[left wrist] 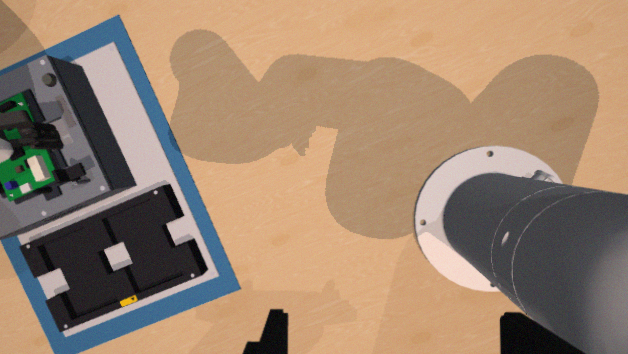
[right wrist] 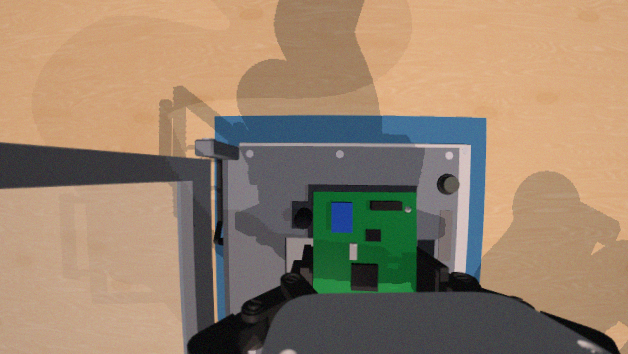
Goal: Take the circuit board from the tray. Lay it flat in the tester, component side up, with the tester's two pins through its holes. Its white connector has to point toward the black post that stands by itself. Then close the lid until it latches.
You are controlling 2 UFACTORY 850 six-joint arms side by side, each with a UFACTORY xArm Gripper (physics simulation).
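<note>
The green circuit board [left wrist: 26, 176] [right wrist: 392, 250] is component side up over the pocket of the grey tester [left wrist: 95, 172] [right wrist: 280, 172]. A small light tip shows at its upper right corner in the right wrist view. Its white connector [left wrist: 39, 168] shows in the left wrist view. My right gripper [right wrist: 358, 263] is shut on the board's two sides. A dark round post [left wrist: 49, 80] [right wrist: 448, 184] stands in a tester corner. The lid [right wrist: 202, 225] is open at the left. The black tray [left wrist: 160, 220] holds no board. My left gripper [left wrist: 395, 320] is open and empty, away from the tester.
A blue-edged base [left wrist: 200, 215] [right wrist: 300, 129] lies under tester and tray. A dark cylindrical arm [left wrist: 480, 220] stands on a round white plate [left wrist: 432, 255] at the right of the left wrist view. A grey block [right wrist: 215, 149] sticks out at the tester's upper left corner.
</note>
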